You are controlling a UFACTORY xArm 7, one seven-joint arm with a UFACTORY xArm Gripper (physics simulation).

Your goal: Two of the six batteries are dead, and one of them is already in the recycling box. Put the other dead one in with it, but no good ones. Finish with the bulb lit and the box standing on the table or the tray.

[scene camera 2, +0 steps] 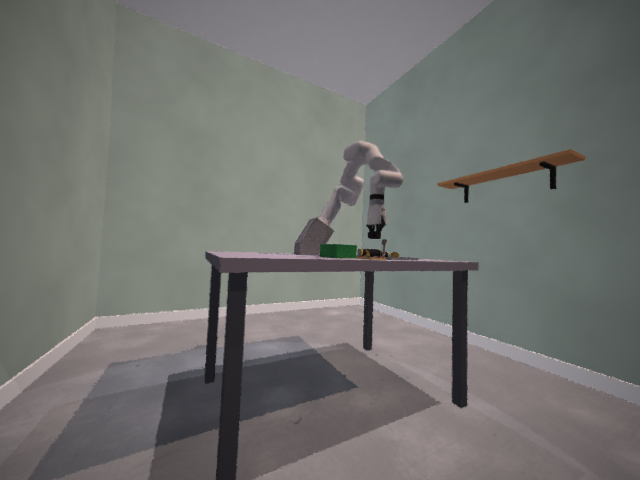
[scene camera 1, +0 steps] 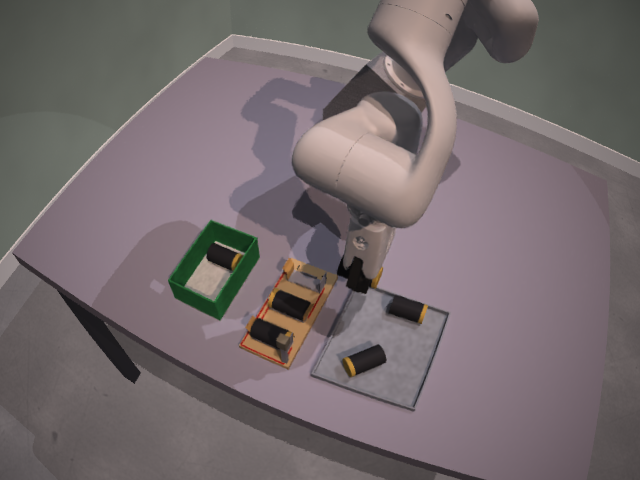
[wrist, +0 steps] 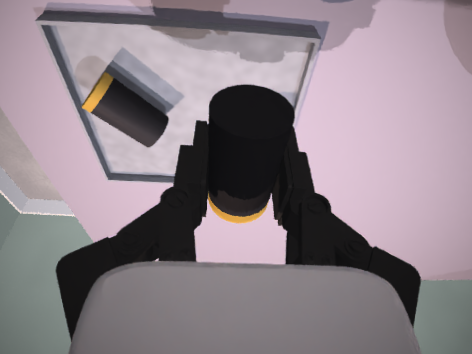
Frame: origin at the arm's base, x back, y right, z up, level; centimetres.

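Where they show: gripper, fingertip midpoint: [scene camera 2: 374,238] [scene camera 1: 362,278] [wrist: 242,143]; arm's base, origin of the base link: [scene camera 2: 321,224] [scene camera 1: 407,75].
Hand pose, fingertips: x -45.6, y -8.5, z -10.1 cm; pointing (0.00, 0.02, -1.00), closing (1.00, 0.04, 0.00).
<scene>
Each offset is from my fingertips to the top centre of the thing. "pt": to the spot under its first point.
My gripper [scene camera 1: 356,281] [scene camera 2: 374,235] [wrist: 242,143] is shut on a black battery @(dx +0.0, dy +0.5, dz +3.5 cm) [wrist: 250,155] with a yellow end, held upright above the tray's back left corner in scene camera 1. The green box @(dx -5.0, dy +25.1, dz -4.2 cm) [scene camera 1: 196,302] [scene camera 2: 338,251] stands on the table with one battery @(dx -1.4, dy +25.2, dz -6.5 cm) [scene camera 1: 222,256] lying inside. The wooden holder [scene camera 1: 299,325] carries a middle battery @(dx -5.2, dy +10.1, dz -5.7 cm) [scene camera 1: 290,305] and a front battery @(dx -11.6, dy +9.9, dz -5.7 cm) [scene camera 1: 268,332]; its back slot is vacant. A dull grey-brown bulb-like block @(pt dx -14.2, dy +6.1, dz -1.1 cm) [scene camera 1: 283,339] tops its front post and shows no glow. The grey tray @(dx -4.1, dy -7.1, dz -9.0 cm) [scene camera 1: 395,351] [wrist: 190,65] holds a back battery [scene camera 1: 407,310] [wrist: 127,110] and a front battery @(dx -9.0, dy -5.2, dz -6.5 cm) [scene camera 1: 364,360].
The holder stands between the box and the tray, with its front post and back metal clip @(pt dx +1.5, dy +7.0, dz -7.3 cm) [scene camera 1: 323,281] sticking up. The robot base [scene camera 1: 356,87] [scene camera 2: 312,236] is at the table's back. A wall shelf [scene camera 2: 511,169] is at the right in scene camera 2.
</scene>
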